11 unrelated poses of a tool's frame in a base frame.
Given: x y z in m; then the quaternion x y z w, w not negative.
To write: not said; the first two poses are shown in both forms.
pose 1, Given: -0.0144, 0.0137, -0.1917, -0.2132, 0.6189, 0.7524, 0.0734
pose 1, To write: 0.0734, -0.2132, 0.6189, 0.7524, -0.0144, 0.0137, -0.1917
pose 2, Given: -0.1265, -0.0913, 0.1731, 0.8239, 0.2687, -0.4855, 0.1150
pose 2, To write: 0.1150, 0.8239, 0.2687, -0.4855, -0.1265, -0.0913, 0.1731
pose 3, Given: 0.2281, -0.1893, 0.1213, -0.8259, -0.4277, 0.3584, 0.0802
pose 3, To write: 0.0802, -0.8259, -0.4277, 0.3584, 0.2281, -0.1893, 0.1213
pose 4, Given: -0.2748, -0.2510, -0.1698, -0.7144, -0.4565, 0.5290, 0.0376
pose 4, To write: 0.0376, -0.7144, -0.4565, 0.5290, -0.2748, -0.2510, -0.1698
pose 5, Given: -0.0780, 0.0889, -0.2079, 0.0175, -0.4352, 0.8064, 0.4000
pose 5, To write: 0.4000, 0.0175, -0.4352, 0.8064, -0.0780, 0.0889, -0.2079
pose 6, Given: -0.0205, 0.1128, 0.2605, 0.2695, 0.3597, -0.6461, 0.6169
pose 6, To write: 0.6169, 0.2695, 0.3597, -0.6461, -0.0205, 0.1128, 0.2605
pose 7, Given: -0.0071, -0.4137, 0.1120, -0.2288, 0.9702, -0.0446, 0.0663
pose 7, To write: 0.0663, -0.2288, 0.9702, -0.0446, -0.0071, -0.4137, 0.1120
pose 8, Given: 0.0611, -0.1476, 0.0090, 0.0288, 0.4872, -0.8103, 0.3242
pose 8, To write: 0.3242, 0.0288, 0.4872, -0.8103, 0.0611, -0.1476, 0.0090
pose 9, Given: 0.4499, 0.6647, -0.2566, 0.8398, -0.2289, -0.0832, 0.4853
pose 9, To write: 0.4853, 0.8398, -0.2289, -0.0832, 0.4499, 0.6647, -0.2566
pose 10, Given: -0.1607, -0.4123, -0.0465, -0.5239, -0.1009, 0.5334, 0.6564
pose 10, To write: 0.6564, -0.5239, -0.1009, 0.5334, -0.1607, -0.4123, -0.0465
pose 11, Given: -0.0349, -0.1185, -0.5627, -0.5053, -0.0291, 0.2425, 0.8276
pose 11, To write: 0.8276, -0.5053, -0.0291, 0.2425, -0.0349, -0.1185, -0.5627
